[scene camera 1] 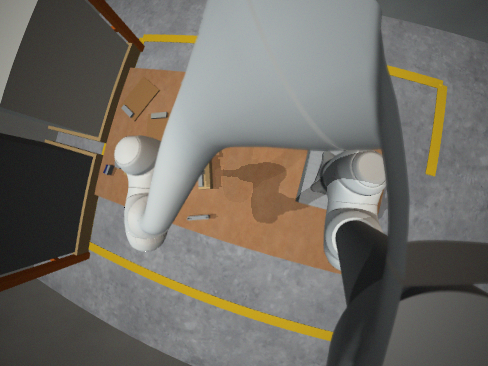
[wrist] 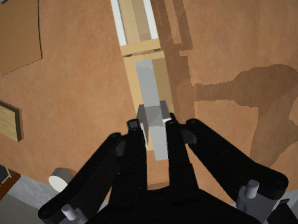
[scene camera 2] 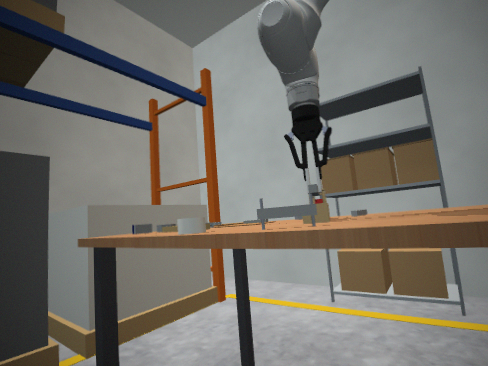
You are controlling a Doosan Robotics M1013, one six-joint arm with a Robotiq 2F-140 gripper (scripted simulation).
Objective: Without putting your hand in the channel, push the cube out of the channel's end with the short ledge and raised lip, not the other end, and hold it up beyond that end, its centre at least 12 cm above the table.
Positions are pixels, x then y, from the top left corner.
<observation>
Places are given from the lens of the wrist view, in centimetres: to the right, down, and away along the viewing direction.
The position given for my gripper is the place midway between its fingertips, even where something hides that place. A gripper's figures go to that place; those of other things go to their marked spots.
my gripper (wrist: 153, 111): 1, 0, 21
channel (wrist: 138, 51): -1, -7, 17
</observation>
